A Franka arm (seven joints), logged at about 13 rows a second.
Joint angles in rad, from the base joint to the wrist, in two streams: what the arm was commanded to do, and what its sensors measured. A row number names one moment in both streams.
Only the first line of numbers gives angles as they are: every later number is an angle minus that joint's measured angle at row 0.
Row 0, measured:
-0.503 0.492 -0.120 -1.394 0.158 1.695 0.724
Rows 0 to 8, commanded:
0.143 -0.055 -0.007 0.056 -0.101 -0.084 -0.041
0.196 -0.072 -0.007 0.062 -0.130 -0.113 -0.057
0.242 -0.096 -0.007 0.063 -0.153 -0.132 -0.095
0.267 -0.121 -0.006 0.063 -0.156 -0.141 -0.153
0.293 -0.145 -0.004 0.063 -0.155 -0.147 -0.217
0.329 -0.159 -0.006 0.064 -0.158 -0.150 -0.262
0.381 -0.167 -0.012 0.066 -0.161 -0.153 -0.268
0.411 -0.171 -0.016 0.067 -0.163 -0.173 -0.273
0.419 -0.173 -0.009 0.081 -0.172 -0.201 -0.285
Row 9, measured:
0.378 -0.162 0.003 0.064 -0.139 -0.155 -0.247
